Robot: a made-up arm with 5 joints.
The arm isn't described. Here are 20 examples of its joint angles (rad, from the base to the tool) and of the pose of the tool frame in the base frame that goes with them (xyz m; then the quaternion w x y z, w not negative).
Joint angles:
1: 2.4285 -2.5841 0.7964 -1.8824 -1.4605
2: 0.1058 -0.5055 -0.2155 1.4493 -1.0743
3: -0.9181 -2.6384 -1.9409 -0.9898 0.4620
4: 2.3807 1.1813 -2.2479 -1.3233 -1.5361
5: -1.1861 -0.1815 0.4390 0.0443 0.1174
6: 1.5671 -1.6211 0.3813 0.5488 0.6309
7: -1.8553 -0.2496 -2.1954 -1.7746 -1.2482
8: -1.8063 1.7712 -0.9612 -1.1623 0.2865
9: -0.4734 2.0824 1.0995 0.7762 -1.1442
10: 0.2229 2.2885 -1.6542 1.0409 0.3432
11: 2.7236 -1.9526 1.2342 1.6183 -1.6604
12: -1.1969 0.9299 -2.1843 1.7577 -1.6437
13: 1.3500 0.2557 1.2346 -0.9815 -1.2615
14: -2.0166 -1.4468 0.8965 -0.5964 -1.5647
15: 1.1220 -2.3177 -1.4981 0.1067 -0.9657
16: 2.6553 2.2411 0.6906 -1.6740 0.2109
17: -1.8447 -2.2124 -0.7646 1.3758 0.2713
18: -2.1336 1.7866 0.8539 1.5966 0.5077
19: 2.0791 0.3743 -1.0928 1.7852 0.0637
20: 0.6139 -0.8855 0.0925 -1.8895 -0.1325
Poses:
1: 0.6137 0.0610 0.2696 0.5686 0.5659 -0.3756 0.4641
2: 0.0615 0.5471 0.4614 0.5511 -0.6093 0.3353 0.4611
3: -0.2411 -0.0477 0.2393 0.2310 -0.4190 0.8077 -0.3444
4: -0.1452 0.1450 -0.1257 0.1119 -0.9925 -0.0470 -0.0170
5: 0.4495 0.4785 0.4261 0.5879 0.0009 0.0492 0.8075
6: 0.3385 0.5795 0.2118 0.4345 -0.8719 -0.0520 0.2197
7: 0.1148 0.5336 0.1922 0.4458 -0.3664 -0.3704 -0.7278
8: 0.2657 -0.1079 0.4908 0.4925 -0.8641 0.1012 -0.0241
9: 0.1629 -0.2929 0.1874 0.6302 0.3430 -0.0194 0.6963
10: -0.1635 -0.3212 -0.1222 0.2461 0.0925 -0.7717 -0.5791
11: 0.1126 0.1645 0.4031 0.8319 0.3781 0.3344 -0.2307
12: 0.2913 -0.2072 0.5858 0.9578 -0.1808 0.2108 0.0747
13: -0.5566 0.3333 0.1425 0.4393 -0.7172 -0.4287 -0.3299
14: -0.1568 0.6836 0.4507 0.1597 0.5379 0.0450 -0.8265
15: 0.1444 0.2609 -0.2830 0.3941 0.8649 0.2872 -0.1187
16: 0.3783 -0.3672 0.0667 0.4288 -0.3469 0.7457 0.3739
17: -0.4251 0.4041 0.3495 0.2272 -0.2754 -0.3570 -0.8632
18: 0.1276 -0.0932 0.0799 0.3697 0.8064 0.0781 -0.4549
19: -0.4201 0.1348 -0.0984 0.1898 0.5452 0.7531 -0.3157
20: -0.2264 0.4361 -0.0633 0.5358 0.6416 0.5489 -0.0027
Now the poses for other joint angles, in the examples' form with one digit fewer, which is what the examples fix.
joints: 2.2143 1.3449 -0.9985 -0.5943 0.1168
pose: 0.108 -0.134 -0.245 0.366 -0.290 0.641 0.609
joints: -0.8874 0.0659 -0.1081 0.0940 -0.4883
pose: 0.344 0.298 0.691 0.739 -0.365 -0.081 0.560
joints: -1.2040 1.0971 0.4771 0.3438 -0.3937
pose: 0.466 -0.225 0.360 0.873 0.217 0.156 0.407
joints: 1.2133 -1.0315 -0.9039 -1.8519 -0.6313
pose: 0.150 0.332 -0.090 0.686 0.125 0.618 0.361
